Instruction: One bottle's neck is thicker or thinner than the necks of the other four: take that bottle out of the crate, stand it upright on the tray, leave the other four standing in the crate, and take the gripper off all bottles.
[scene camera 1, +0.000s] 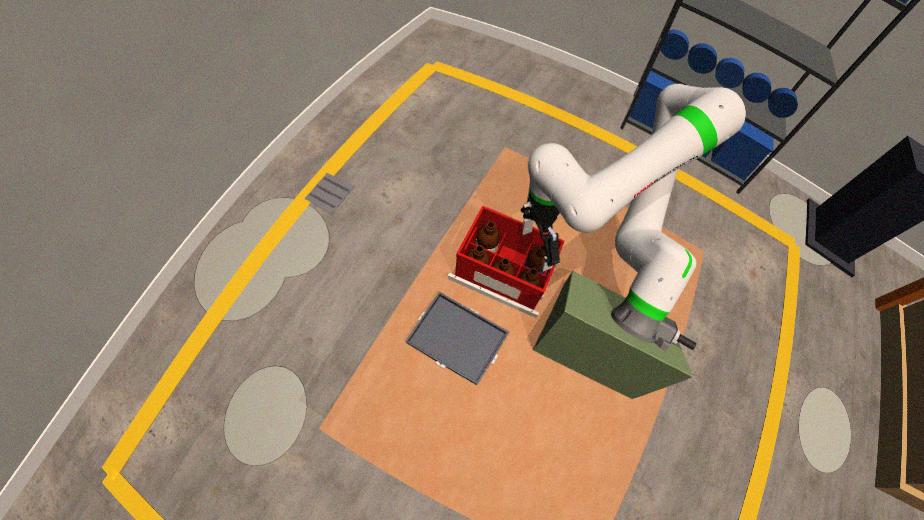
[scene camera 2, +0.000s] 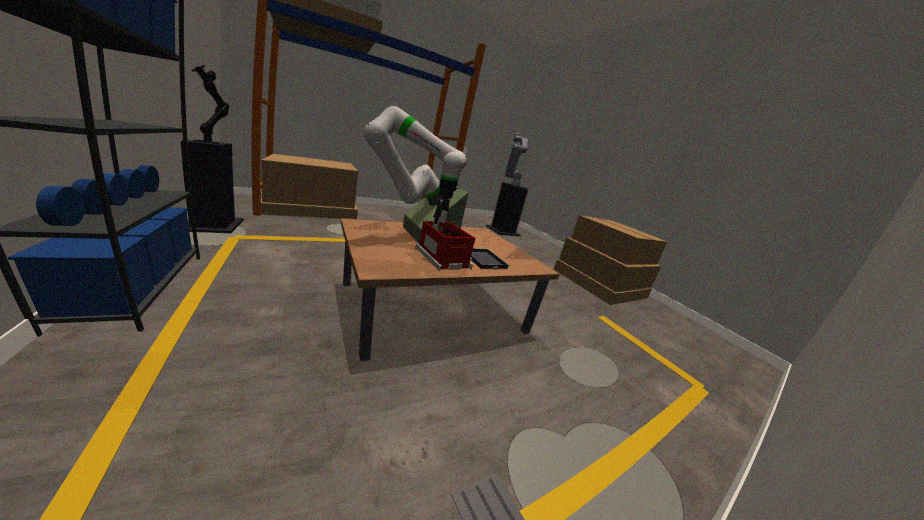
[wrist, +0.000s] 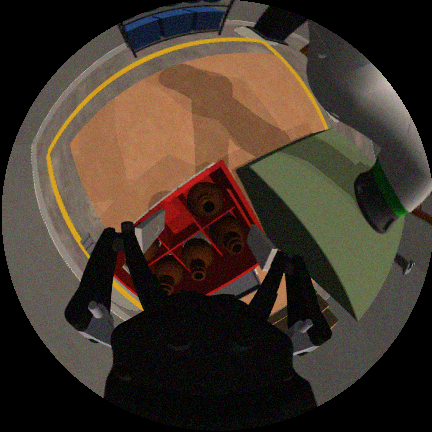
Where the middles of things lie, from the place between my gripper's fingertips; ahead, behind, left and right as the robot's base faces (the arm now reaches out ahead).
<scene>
I see my gripper 80 mm short of the dark grey tray (scene camera 1: 456, 337), 310 mm to the right of it and 160 mm above it.
</scene>
